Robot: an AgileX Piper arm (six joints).
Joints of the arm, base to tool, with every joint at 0 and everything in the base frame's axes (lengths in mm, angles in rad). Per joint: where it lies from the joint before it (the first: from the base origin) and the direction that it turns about. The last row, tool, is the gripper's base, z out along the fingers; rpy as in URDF.
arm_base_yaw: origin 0 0 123 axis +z
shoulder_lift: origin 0 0 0 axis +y
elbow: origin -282.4 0 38.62 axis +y
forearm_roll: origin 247.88 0 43.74 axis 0.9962 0 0.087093
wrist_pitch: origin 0 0 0 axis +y
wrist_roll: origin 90.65 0 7.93 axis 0.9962 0 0.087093
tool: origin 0 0 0 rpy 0 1.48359 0
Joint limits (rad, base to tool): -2.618..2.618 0..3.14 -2.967..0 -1.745..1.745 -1.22..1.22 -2.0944..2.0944
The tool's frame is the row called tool.
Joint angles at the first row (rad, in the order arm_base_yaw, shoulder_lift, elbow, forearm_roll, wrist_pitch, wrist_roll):
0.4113, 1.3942, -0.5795, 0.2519, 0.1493, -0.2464
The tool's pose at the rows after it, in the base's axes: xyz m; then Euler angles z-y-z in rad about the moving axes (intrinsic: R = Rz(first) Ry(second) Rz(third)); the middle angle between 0 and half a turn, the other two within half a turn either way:
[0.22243 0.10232 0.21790 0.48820 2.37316 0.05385]
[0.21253 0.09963 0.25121 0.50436 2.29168 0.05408]
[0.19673 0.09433 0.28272 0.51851 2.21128 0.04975]
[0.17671 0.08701 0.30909 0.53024 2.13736 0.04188]
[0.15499 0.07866 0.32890 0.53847 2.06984 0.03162]
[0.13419 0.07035 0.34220 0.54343 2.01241 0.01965]
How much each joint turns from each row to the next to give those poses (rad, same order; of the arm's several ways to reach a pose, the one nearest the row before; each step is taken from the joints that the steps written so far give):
0.0000, -0.0944, -0.0392, -0.0007, 0.0672, -0.0006
0.0000, -0.1100, -0.0382, -0.0010, 0.0693, -0.0009
0.0000, -0.1159, -0.0320, -0.0012, 0.0697, -0.0006
0.0000, -0.1146, -0.0223, -0.0010, 0.0649, -0.0008
0.0000, -0.1085, -0.0113, -0.0015, 0.0534, -0.0005
-0.0001, -0.0970, -0.0028, -0.0028, 0.0426, -0.0003

